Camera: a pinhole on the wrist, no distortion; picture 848 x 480 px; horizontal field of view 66.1 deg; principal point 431.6 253.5 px. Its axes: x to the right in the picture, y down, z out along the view. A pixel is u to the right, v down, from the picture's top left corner.
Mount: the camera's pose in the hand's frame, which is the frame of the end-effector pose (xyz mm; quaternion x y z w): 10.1 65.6 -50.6 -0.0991 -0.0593 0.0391 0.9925
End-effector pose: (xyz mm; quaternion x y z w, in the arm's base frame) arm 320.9 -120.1 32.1 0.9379 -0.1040 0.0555 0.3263
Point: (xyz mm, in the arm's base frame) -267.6 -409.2 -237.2
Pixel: outside the picture
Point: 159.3 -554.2 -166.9
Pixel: 351 374
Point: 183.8 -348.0 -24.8
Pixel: 230 416
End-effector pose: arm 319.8 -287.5 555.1 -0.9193 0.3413 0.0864 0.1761
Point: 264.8 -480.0 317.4
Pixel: outside the picture
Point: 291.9 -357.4 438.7
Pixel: 734 267
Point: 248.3 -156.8 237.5
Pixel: 412 81
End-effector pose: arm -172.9 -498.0 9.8 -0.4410 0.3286 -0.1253 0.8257
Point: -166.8 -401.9 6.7
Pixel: 213 101
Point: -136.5 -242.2 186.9
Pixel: 106 19
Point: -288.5 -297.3 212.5
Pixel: outside the picture
